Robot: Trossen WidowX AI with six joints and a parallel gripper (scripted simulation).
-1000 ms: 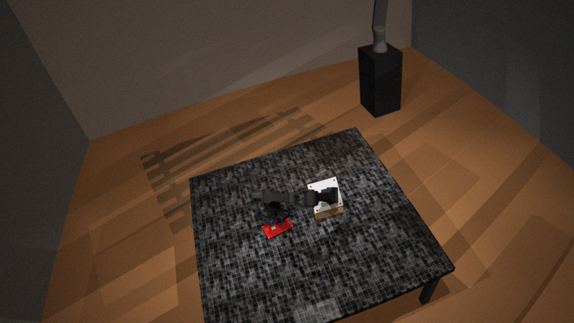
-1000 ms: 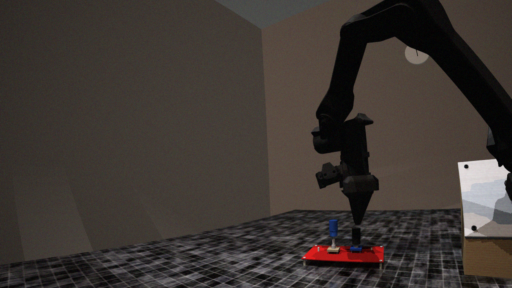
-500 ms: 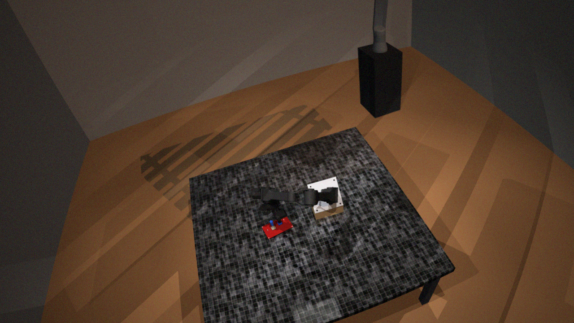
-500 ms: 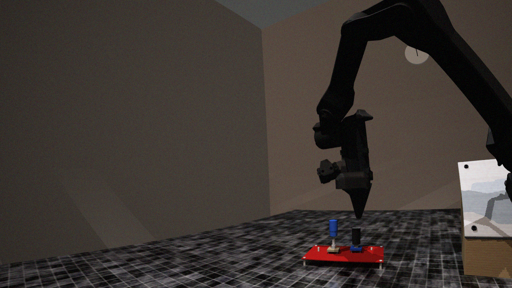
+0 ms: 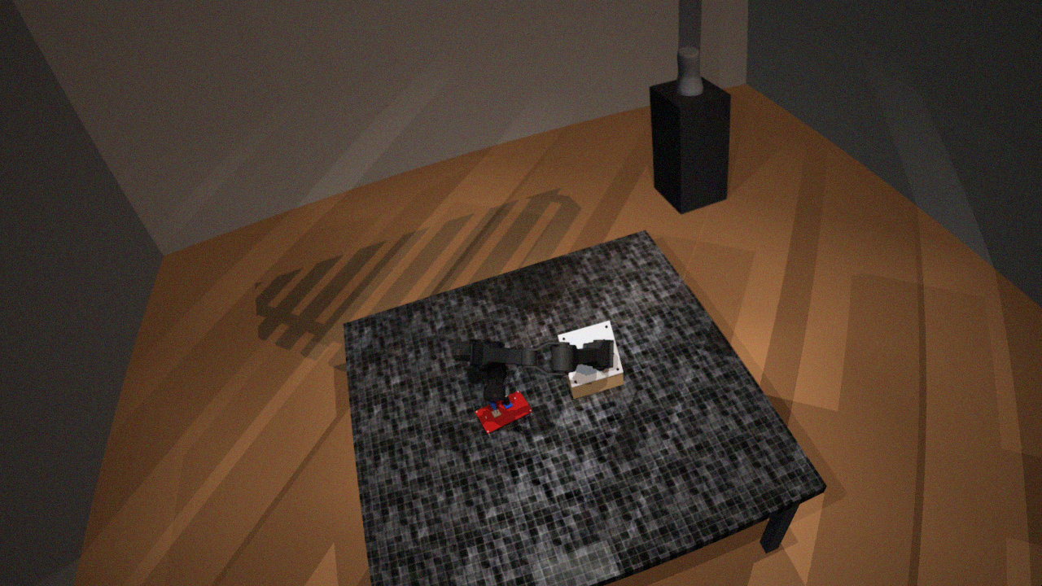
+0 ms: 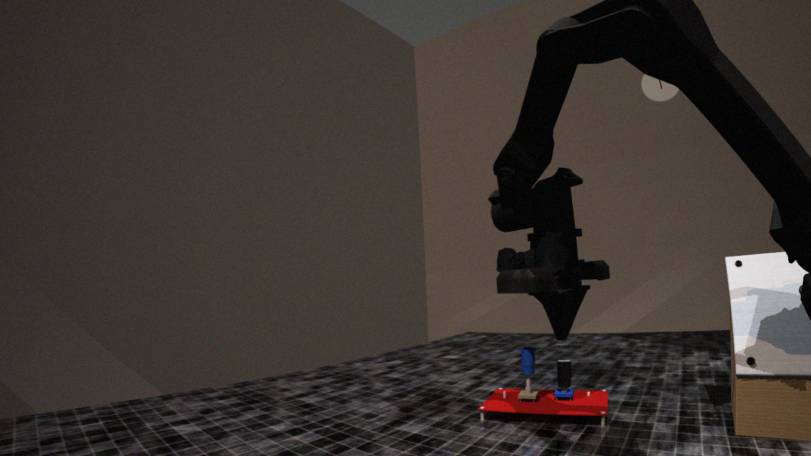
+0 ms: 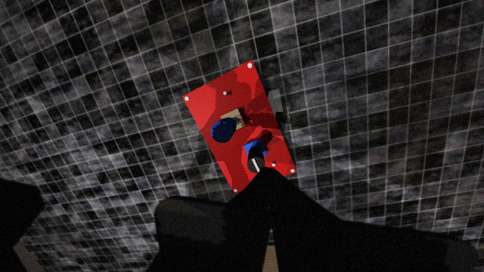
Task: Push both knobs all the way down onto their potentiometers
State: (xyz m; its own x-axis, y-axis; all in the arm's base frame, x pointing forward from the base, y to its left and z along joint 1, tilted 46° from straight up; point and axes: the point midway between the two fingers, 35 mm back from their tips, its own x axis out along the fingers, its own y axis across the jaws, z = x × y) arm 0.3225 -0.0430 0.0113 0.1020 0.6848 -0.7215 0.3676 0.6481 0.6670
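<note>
Right now my gripper tip is 40 mm short of the blue knob, 30 mm to the right of it and 30 mm above it.
</note>
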